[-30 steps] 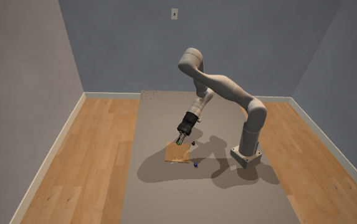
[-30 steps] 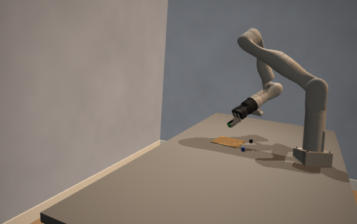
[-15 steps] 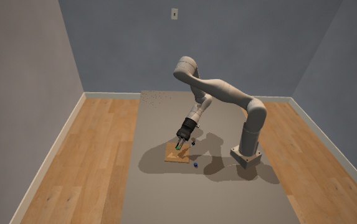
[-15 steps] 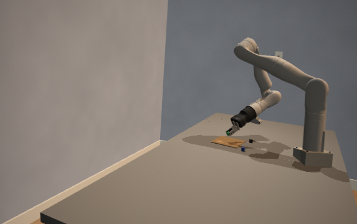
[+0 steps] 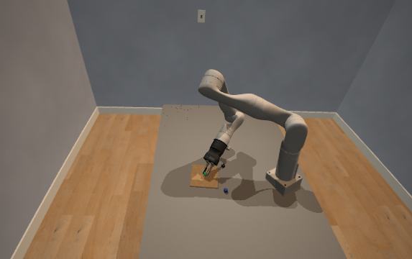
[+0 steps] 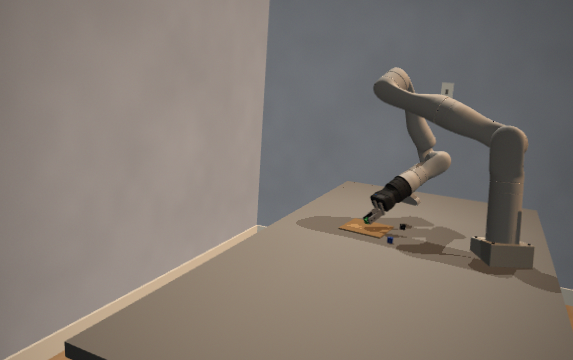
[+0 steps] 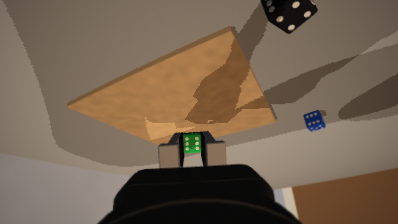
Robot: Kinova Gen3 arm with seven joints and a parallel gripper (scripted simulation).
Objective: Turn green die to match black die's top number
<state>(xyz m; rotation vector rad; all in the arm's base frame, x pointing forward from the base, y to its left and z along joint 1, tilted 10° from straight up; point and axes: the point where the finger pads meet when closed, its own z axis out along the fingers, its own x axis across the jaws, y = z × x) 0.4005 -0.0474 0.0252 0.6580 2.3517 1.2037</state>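
The green die lies 10 mm ahead of my hand, 10 mm to the left of it and 10 mm below it. From my hand the other things lie so: blue die: 90 mm behind, 100 mm to the left, 30 mm below; then black die: 100 mm behind, 60 mm to the right, 30 mm below; then tan mat: 10 mm ahead, 30 mm below.
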